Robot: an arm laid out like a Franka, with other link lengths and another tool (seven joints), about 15 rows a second.
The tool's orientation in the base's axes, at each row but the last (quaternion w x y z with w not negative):
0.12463, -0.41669, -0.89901, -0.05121
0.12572, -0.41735, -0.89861, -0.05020
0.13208, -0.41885, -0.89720, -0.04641
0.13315, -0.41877, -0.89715, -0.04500
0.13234, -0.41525, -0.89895, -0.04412
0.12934, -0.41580, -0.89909, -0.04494
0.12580, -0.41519, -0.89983, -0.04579
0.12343, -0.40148, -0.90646, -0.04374
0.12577, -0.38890, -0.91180, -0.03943
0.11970, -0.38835, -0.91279, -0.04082
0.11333, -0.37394, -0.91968, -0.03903
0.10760, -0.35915, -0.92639, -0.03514
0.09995, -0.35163, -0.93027, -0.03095
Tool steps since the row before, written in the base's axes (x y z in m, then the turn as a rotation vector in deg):
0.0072, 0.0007, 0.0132, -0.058, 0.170, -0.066
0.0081, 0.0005, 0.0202, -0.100, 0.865, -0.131
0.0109, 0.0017, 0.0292, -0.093, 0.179, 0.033
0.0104, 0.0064, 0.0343, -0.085, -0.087, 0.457
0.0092, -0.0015, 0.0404, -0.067, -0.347, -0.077
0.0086, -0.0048, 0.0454, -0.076, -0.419, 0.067
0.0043, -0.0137, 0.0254, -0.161, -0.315, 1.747
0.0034, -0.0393, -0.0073, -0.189, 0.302, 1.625
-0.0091, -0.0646, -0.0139, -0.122, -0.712, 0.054
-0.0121, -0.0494, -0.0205, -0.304, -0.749, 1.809
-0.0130, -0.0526, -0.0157, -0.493, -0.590, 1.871
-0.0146, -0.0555, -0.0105, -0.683, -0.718, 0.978
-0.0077, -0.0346, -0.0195, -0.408, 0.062, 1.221
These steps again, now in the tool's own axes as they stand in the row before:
-0.0004, 0.0058, -0.0139, 0.144, 0.067, 0.107
0.0008, 0.0062, -0.0209, 0.665, 0.485, 0.313
0.0026, 0.0086, -0.0299, 0.199, 0.043, 0.021
0.0078, 0.0110, -0.0338, 0.114, -0.135, -0.439
0.0043, 0.0048, -0.0410, -0.235, -0.274, 0.022
0.0034, 0.0022, -0.0463, -0.243, -0.332, -0.129
-0.0060, -0.0062, -0.0279, 0.331, -0.366, -1.713
-0.0323, -0.0238, -0.0006, 0.760, 0.032, -1.480
-0.0427, -0.0510, 0.0043, -0.403, -0.584, -0.149
-0.0316, -0.0427, 0.0138, 0.133, -0.772, -1.820
-0.0304, -0.0466, 0.0093, 0.387, -0.791, -1.821
-0.0284, -0.0507, 0.0049, 0.238, -1.003, -0.936
-0.0208, -0.0308, 0.0159, 0.593, -0.238, -1.119

